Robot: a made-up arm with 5 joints. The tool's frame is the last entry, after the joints. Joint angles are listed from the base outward. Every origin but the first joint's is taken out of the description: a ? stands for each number. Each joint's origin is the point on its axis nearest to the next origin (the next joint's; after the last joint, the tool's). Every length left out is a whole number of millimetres.
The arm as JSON. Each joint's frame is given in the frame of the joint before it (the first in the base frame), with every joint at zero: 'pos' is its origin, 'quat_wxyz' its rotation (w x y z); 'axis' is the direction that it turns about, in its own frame. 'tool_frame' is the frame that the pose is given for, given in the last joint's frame.
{
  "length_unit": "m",
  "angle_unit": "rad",
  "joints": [
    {
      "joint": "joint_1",
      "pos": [
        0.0,
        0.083,
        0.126
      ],
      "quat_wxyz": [
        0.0,
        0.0,
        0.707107,
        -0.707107
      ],
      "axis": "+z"
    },
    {
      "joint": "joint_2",
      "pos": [
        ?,
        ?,
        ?
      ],
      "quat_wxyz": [
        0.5,
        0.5,
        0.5,
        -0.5
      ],
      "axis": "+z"
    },
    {
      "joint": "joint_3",
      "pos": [
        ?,
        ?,
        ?
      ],
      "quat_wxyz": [
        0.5,
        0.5,
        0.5,
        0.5
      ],
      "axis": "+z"
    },
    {
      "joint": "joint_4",
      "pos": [
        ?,
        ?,
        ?
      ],
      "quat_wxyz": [
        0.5,
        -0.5,
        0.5,
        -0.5
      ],
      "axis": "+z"
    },
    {
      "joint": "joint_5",
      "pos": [
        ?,
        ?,
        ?
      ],
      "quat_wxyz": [
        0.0,
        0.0,
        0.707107,
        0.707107
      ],
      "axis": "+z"
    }
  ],
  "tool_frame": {
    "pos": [
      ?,
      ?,
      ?
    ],
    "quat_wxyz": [
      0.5,
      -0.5,
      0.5,
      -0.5
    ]
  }
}
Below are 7 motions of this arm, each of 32 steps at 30 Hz.
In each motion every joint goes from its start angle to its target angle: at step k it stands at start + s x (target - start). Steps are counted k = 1, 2, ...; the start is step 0. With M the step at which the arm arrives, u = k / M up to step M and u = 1 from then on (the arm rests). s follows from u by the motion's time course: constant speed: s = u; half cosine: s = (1 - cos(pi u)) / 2; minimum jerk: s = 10 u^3 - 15 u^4 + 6 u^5.
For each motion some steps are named. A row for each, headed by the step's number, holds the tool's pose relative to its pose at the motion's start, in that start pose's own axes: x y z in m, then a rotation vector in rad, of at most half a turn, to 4 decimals.
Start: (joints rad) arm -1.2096 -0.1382 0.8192 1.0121 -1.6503
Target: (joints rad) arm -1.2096 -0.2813 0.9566 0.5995 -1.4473
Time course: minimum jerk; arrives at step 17
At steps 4, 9, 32:
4: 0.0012 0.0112 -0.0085 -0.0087 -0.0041 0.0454
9: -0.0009 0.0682 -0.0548 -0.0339 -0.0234 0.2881
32: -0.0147 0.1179 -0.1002 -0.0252 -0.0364 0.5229

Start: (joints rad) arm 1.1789 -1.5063 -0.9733 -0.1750 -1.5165
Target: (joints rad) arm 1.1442 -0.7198 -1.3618 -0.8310 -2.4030
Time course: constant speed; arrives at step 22
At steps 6, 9, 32:
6: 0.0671 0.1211 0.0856 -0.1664 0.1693 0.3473
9: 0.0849 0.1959 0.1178 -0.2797 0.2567 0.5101
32: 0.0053 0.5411 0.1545 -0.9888 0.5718 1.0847

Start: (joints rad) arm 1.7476 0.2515 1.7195 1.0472 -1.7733
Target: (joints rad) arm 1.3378 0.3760 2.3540 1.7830 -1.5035
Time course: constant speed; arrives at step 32
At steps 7, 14, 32:
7: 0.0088 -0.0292 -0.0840 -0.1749 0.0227 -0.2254
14: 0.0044 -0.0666 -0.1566 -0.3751 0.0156 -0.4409
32: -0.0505 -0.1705 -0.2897 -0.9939 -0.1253 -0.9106

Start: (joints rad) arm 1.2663 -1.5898 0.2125 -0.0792 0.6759
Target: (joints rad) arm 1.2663 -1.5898 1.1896 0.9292 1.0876
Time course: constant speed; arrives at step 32
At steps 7, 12, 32:
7: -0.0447 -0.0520 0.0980 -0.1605 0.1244 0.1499
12: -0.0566 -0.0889 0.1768 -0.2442 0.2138 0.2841
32: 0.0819 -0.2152 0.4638 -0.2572 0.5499 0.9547

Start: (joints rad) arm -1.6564 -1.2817 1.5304 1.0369 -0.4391
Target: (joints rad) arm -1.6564 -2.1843 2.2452 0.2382 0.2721
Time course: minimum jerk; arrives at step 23
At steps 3, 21, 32:
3: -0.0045 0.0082 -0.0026 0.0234 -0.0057 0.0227
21: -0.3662 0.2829 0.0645 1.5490 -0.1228 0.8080
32: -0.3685 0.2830 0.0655 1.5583 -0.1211 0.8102

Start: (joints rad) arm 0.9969 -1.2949 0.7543 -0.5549 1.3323
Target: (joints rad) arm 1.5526 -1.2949 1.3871 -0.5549 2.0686
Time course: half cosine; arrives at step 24
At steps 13, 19, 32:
13: -0.1141 0.0318 -0.0104 0.0701 -0.0577 -0.1774
19: -0.1510 0.0447 -0.0150 0.1073 -0.0794 -0.2527
32: -0.1585 0.0469 -0.0176 0.1197 -0.0853 -0.2719

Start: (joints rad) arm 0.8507 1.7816 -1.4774 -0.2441 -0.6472
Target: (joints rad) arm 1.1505 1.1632 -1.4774 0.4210 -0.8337
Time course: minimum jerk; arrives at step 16
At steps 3, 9, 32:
3: -0.0087 -0.0126 0.0082 -0.0571 0.0145 -0.0303
9: -0.1101 -0.1136 0.1498 -0.7120 0.1182 -0.4052
32: -0.1772 -0.1222 0.2720 -1.1324 0.1041 -0.6899

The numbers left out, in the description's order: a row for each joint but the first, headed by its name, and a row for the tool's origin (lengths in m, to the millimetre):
joint_2: 0.364 -0.032 0.0
joint_3: -0.242 -0.009 0.0
joint_4: 0.023 -0.216 0.0
joint_5: 0.264 0.042 0.0
tool: 0.104 0.101 0.0

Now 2 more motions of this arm.
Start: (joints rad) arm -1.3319 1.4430 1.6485 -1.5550 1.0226
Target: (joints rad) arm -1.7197 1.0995 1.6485 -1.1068 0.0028
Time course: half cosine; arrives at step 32
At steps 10, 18, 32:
10: 0.0119 -0.0243 0.0543 -0.0251 0.3180 0.0187
18: 0.0463 -0.0577 0.1235 -0.0733 0.8551 0.0416
32: 0.0840 -0.0849 0.1636 -0.1343 1.4303 0.0542

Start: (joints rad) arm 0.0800 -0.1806 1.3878 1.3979 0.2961
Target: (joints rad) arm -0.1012 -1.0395 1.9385 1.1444 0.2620
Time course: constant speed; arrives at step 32
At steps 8, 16, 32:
8: -0.0583 0.0718 0.0673 0.3124 0.0818 0.0832
16: -0.1116 0.1237 0.1528 0.6268 0.1537 0.1633
32: -0.1953 0.1599 0.3520 1.2579 0.2584 0.3103

